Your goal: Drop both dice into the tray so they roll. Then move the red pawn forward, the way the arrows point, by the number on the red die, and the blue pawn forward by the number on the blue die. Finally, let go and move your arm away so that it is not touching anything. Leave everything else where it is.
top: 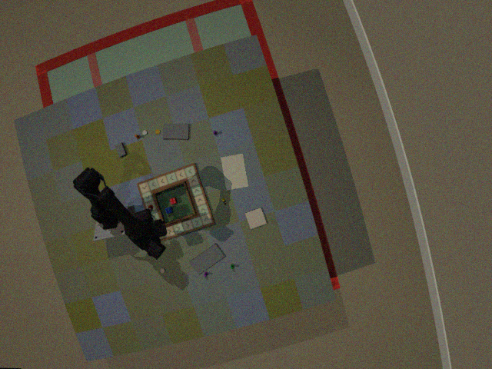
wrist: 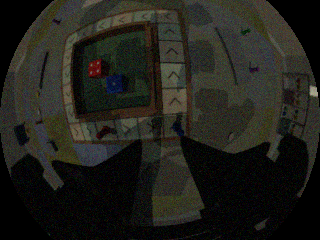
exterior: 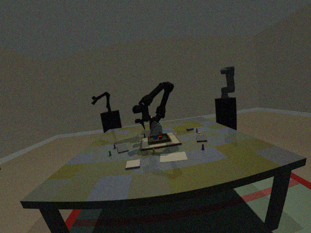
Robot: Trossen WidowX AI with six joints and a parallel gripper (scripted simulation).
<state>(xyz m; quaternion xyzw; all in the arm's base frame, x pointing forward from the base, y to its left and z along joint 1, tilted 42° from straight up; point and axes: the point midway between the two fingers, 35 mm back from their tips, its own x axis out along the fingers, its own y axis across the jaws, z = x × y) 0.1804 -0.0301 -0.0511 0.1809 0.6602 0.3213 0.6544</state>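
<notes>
Now: gripper tip 50 mm above the blue pawn, 40 mm to the left of it and 10 mm past it. Also, from my gripper tip: yellow pawn (300 mm ahead, 80 mm to the left, 70 mm below); red pawn (100 mm to the left, 50 mm below, 30 mm behind).
</notes>
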